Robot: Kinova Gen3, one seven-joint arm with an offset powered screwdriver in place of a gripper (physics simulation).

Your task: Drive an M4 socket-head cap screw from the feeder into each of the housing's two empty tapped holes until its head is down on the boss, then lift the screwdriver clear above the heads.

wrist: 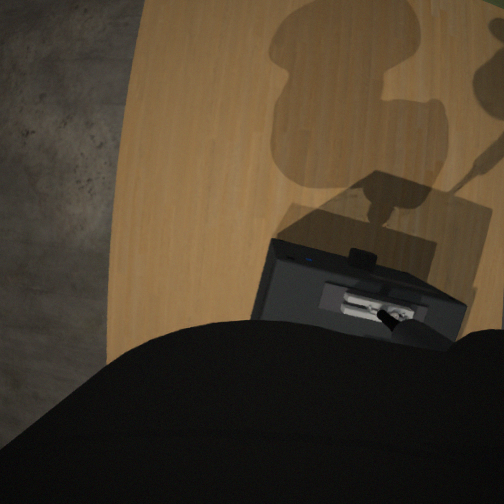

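In the wrist view the dark grey screw feeder [357, 292] sits on the wooden table, right of centre. Its recessed slot holds a light metal rail with screws [375, 307]. The screwdriver bit tip [387, 318] is right at the rail's right part, over a screw head; I cannot tell whether it touches. The black tool body [250, 415] fills the lower half of the frame. The housing and its tapped holes are not in view.
The table edge curves down the left side, with dark concrete floor [50, 200] beyond it. Shadows of the arm and tool fall on the wood [345, 100] behind the feeder. A small black knob [362, 256] stands on the feeder's back edge.
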